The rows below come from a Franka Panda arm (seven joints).
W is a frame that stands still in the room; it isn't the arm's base.
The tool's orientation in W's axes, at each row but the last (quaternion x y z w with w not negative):
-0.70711 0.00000 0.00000 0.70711
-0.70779 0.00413 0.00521 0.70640
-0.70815 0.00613 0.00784 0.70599
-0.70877 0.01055 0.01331 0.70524
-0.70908 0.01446 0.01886 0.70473
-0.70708 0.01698 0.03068 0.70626
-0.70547 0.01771 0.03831 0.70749
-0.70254 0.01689 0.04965 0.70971
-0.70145 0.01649 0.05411 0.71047
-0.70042 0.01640 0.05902 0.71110
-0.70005 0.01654 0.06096 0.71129
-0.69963 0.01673 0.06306 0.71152
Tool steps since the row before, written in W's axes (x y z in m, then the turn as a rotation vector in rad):
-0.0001 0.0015 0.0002 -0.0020 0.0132 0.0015
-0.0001 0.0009 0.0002 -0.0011 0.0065 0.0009
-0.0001 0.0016 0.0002 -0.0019 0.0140 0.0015
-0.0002 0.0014 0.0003 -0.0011 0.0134 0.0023
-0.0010 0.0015 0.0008 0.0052 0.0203 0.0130
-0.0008 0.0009 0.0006 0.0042 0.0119 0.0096
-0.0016 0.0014 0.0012 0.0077 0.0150 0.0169
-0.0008 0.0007 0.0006 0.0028 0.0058 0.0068
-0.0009 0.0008 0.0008 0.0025 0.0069 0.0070
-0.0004 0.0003 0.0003 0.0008 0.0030 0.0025
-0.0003 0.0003 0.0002 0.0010 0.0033 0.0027
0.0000 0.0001 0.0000 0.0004 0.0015 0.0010
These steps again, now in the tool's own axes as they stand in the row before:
-0.0001 -0.0002 0.0015 -0.0020 -0.0015 0.0132
-0.0001 -0.0002 0.0009 -0.0011 -0.0009 0.0065
-0.0001 -0.0002 0.0016 -0.0019 -0.0015 0.0140
-0.0002 -0.0003 0.0014 -0.0011 -0.0023 0.0134
-0.0010 -0.0008 0.0015 0.0047 -0.0134 0.0202
-0.0008 -0.0005 0.0009 0.0038 -0.0099 0.0118
-0.0016 -0.0011 0.0015 0.0068 -0.0174 0.0148
-0.0008 -0.0005 0.0007 0.0024 -0.0070 0.0057
-0.0009 -0.0007 0.0009 0.0022 -0.0071 0.0069
-0.0004 -0.0003 0.0003 0.0007 -0.0025 0.0030
-0.0003 -0.0002 0.0003 0.0009 -0.0028 0.0033
0.0000 0.0000 0.0001 0.0004 -0.0010 0.0015

